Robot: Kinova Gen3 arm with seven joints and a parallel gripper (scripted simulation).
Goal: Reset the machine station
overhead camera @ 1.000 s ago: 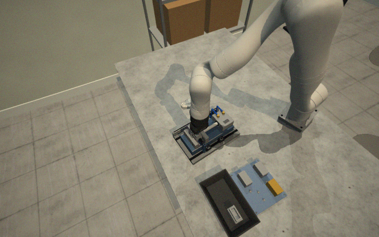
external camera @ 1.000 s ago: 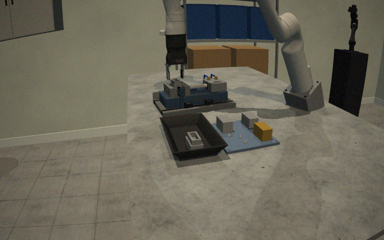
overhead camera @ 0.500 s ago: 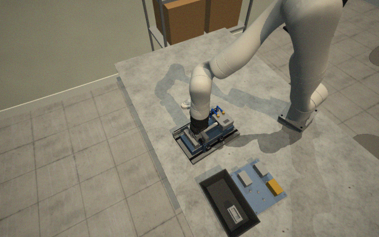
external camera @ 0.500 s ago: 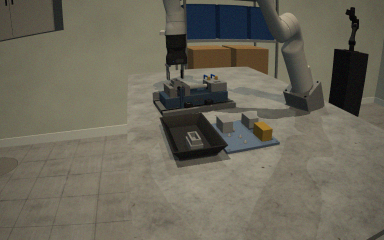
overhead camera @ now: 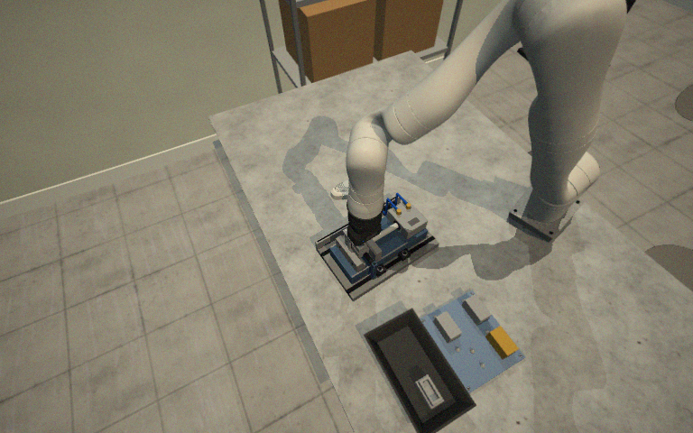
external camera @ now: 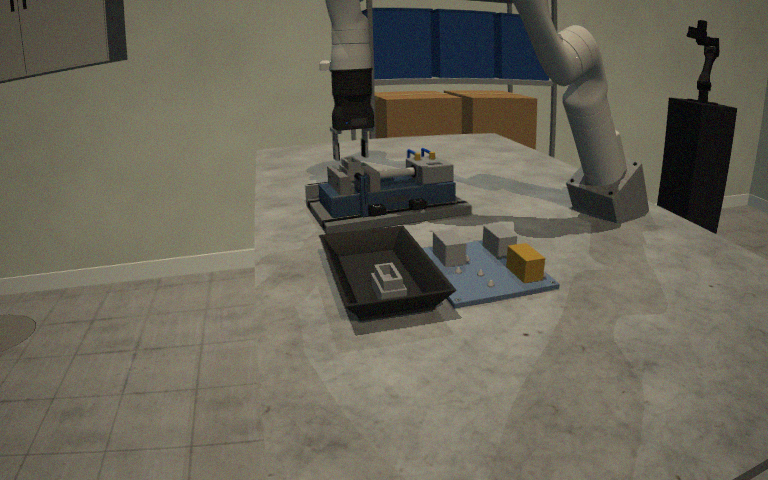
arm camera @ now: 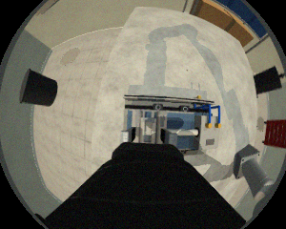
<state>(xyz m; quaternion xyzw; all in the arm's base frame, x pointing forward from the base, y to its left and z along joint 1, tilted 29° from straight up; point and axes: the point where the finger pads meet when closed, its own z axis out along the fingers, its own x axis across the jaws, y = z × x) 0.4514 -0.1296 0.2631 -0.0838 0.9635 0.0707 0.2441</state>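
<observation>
Now: hand 60 mm above the fixed jaw, 30 mm short of it and 10 mm to the right of it. Round my hand: gray blank: 260 mm to the left, 130 mm behind, 110 mm below; vise: 100 mm below, 70 mm behind, 10 mm to the right; infeed plate: 300 mm to the left, 180 mm behind, 130 mm below.
</observation>
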